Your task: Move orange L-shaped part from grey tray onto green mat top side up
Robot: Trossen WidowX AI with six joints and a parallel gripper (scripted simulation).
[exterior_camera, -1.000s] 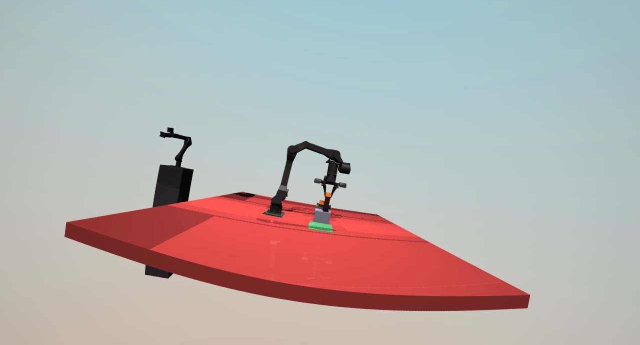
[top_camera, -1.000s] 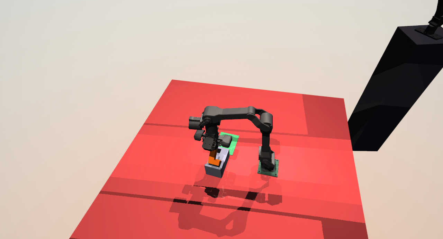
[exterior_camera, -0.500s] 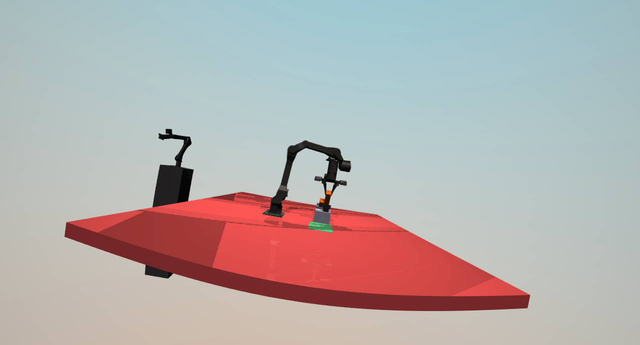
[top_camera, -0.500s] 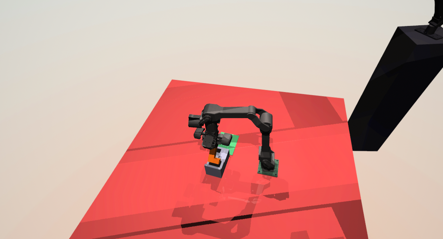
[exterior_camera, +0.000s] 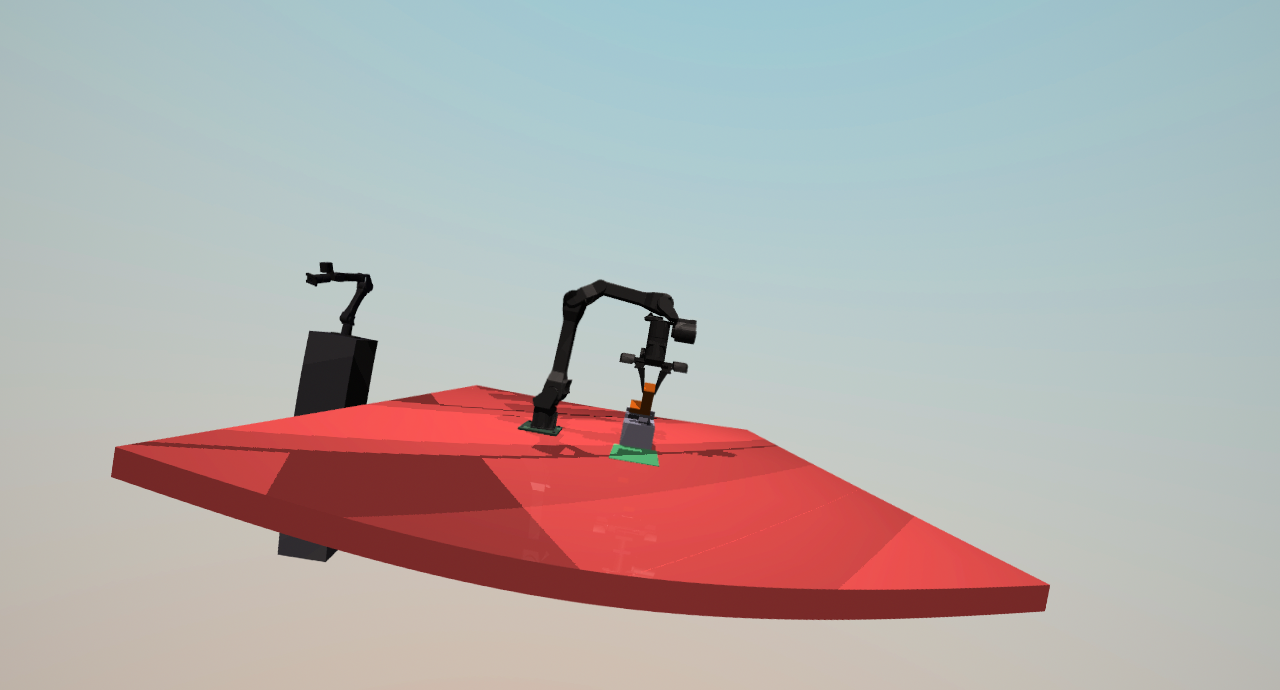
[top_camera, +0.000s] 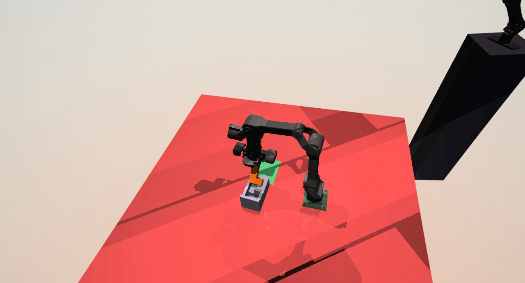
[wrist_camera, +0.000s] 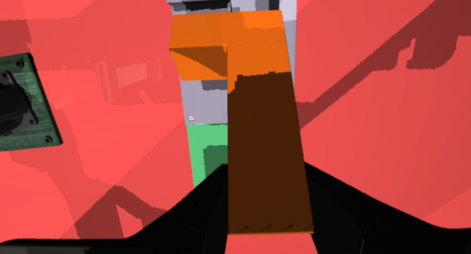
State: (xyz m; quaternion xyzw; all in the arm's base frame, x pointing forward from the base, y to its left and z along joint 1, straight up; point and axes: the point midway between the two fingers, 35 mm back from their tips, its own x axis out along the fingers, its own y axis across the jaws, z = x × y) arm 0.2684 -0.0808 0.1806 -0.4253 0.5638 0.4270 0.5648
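Right now my gripper tip is 170 mm above the green mat, 80 mm to the left of it and 30 mm past it. Also, from my gripper tip: orange L-shaped part: 40 mm to the left, 30 mm below, 10 mm behind.
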